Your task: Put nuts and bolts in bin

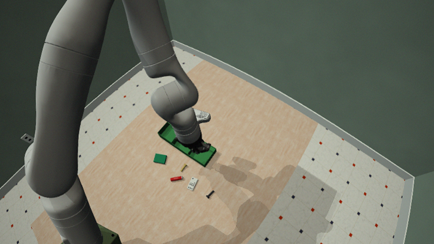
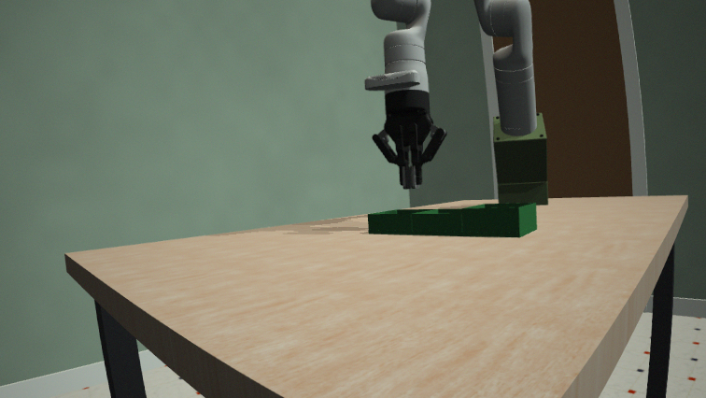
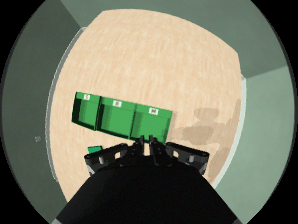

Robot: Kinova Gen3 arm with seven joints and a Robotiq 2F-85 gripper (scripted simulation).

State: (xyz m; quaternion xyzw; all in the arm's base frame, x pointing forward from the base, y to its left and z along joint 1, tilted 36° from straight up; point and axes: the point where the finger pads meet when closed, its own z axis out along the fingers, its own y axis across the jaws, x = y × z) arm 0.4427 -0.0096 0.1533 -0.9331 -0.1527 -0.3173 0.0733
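The green bin is 10 mm ahead of my hand, 80 mm to the left of it and 70 mm below it. The rest, counted from my hand: brass bolt (70 mm behind, 10 mm to the left, 80 mm below); then white domino (90 mm behind, 60 mm to the right, 80 mm below); then red cylinder (130 mm behind, 10 mm to the right, 80 mm below).
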